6 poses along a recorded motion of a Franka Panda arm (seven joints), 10 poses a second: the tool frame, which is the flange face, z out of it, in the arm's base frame.
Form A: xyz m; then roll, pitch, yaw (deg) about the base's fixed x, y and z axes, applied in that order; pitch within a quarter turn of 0, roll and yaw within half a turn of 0.
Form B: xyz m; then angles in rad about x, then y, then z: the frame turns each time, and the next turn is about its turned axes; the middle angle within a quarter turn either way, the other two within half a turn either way. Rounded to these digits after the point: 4 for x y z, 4 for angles.
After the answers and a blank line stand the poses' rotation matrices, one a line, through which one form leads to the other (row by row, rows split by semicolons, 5 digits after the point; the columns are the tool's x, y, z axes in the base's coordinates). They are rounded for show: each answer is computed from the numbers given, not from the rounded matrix.
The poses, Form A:
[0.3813 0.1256 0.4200 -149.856 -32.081 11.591]
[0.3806 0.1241 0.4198 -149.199 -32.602 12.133]
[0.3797 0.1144 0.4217 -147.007 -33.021 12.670]
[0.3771 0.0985 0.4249 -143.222 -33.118 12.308]
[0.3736 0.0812 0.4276 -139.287 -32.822 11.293]
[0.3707 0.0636 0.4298 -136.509 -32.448 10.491]
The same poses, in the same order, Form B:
[0.3813 0.1256 0.4200 -2.4685 0.3565 -0.4828]
[0.3806 0.1241 0.4198 -2.4510 0.3521 -0.5003]
[0.3797 0.1144 0.4217 -2.4099 0.3326 -0.5247]
[0.3771 0.0985 0.4249 -2.3507 0.3046 -0.5398]
[0.3736 0.0812 0.4276 -2.2950 0.2788 -0.5410]
[0.3707 0.0636 0.4298 -2.2570 0.2604 -0.5380]

0.83002 0.43503 0.34903; 0.17024 -0.79354 0.58422; 0.53112 -0.42549 -0.73271
0.82362 0.45027 0.34484; 0.17706 -0.78178 0.59789; 0.53880 -0.43137 -0.72361
0.81805 0.47348 0.32650; 0.18391 -0.75323 0.63153; 0.54495 -0.45658 -0.70326
0.81830 0.49034 0.29993; 0.17854 -0.71282 0.67824; 0.54637 -0.50145 -0.67084
0.82409 0.49514 0.27517; 0.16456 -0.67408 0.72010; 0.54203 -0.54814 -0.63698
0.82977 0.49519 0.25742; 0.15365 -0.64612 0.74761; 0.53653 -0.58079 -0.61222

